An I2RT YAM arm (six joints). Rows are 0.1 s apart.
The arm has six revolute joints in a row. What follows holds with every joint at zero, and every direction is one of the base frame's. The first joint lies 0.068 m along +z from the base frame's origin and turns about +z. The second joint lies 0.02 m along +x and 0.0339 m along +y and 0.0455 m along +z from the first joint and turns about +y. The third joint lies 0.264 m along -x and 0.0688 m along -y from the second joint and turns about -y. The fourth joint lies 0.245 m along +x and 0.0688 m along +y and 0.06 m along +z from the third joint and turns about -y. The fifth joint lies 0.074 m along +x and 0.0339 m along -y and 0.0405 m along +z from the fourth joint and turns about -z. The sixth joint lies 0.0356 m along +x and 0.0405 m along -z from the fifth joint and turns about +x. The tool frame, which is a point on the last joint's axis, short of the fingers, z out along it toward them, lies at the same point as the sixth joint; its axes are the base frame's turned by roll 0, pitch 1.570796 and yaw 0 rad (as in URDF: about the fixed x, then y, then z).
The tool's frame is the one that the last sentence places.
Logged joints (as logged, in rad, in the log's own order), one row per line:
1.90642 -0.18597 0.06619 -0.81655 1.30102 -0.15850
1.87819 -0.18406 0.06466 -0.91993 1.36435 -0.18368
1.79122 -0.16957 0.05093 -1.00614 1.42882 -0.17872
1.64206 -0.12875 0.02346 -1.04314 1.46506 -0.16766
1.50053 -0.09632 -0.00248 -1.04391 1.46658 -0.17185
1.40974 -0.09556 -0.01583 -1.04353 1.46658 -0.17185
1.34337 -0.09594 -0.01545 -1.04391 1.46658 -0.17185
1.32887 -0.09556 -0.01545 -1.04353 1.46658 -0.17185
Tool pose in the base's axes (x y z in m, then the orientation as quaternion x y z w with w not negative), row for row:
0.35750 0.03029 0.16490 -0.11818 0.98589 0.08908 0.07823
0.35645 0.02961 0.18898 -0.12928 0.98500 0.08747 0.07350
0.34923 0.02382 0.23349 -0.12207 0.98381 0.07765 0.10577
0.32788 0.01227 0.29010 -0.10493 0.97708 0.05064 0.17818
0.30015 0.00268 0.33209 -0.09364 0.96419 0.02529 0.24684
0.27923 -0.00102 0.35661 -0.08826 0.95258 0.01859 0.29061
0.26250 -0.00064 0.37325 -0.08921 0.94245 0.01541 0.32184
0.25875 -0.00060 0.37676 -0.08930 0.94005 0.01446 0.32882
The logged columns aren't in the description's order. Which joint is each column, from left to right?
Columns, left to right: joint 2, joint 5, joint 1, joint 4, joint 3, joint 6.
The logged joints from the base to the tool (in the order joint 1, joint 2, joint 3, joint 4, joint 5, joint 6), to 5 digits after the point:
0.06619 1.90642 1.30102 -0.81655 -0.18597 -0.15850
0.06466 1.87819 1.36435 -0.91993 -0.18406 -0.18368
0.05093 1.79122 1.42882 -1.00614 -0.16957 -0.17872
0.02346 1.64206 1.46506 -1.04314 -0.12875 -0.16766
-0.00248 1.50053 1.46658 -1.04391 -0.09632 -0.17185
-0.01583 1.40974 1.46658 -1.04353 -0.09556 -0.17185
-0.01545 1.34337 1.46658 -1.04391 -0.09594 -0.17185
-0.01545 1.32887 1.46658 -1.04353 -0.09556 -0.17185

